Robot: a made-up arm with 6 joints.
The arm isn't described. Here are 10 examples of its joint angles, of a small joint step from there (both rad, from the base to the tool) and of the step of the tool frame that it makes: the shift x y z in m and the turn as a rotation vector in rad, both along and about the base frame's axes.
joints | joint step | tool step
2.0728 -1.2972 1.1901 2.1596 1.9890 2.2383 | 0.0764 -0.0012 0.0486 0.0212 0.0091 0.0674 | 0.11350 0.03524 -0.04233 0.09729 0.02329 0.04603
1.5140 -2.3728 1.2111 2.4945 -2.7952 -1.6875 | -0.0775 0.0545 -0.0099 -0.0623 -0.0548 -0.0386 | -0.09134 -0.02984 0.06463 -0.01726 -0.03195 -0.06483
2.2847 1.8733 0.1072 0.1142 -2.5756 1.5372 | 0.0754 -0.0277 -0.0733 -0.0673 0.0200 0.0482 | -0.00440 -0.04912 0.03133 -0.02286 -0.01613 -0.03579
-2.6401 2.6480 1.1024 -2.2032 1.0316 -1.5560 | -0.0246 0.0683 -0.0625 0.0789 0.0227 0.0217 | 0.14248 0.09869 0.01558 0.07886 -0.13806 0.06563
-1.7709 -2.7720 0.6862 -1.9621 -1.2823 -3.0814 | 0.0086 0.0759 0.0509 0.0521 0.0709 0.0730 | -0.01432 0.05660 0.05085 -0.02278 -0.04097 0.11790
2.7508 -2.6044 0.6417 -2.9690 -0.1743 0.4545 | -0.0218 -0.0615 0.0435 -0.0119 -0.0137 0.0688 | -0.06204 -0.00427 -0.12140 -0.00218 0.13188 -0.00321
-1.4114 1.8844 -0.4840 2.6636 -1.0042 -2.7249 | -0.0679 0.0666 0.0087 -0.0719 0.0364 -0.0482 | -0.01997 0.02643 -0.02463 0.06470 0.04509 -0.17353
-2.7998 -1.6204 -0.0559 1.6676 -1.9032 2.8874 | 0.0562 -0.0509 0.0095 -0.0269 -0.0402 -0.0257 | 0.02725 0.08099 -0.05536 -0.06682 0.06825 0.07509
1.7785 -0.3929 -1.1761 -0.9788 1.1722 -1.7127 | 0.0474 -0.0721 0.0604 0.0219 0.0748 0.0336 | -0.02148 0.06486 0.05250 0.16278 -0.04149 0.00956
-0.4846 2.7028 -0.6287 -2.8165 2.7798 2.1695 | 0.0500 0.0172 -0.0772 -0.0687 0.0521 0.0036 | -0.01172 -0.02010 0.05901 0.00422 0.15932 0.08026
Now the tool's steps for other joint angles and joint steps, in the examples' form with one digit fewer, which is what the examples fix.
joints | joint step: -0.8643 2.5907 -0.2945 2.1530 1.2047 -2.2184 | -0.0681 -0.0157 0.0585 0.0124 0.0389 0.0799
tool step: 0.0612 -0.0245 -0.0525 -0.0531 -0.1181 -0.1275
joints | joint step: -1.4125 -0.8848 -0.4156 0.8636 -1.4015 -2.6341 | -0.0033 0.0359 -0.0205 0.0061 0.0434 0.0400
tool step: 0.0084 -0.0485 -0.0211 0.0517 0.0460 0.0438
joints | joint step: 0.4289 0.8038 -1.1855 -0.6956 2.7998 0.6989 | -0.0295 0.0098 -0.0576 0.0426 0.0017 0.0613
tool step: -0.0375 -0.0234 0.0290 -0.0519 0.0634 -0.0357
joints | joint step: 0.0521 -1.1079 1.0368 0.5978 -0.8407 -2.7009 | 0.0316 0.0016 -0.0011 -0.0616 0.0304 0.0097
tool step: 0.0264 -0.0483 0.0110 -0.0472 -0.0224 0.0657
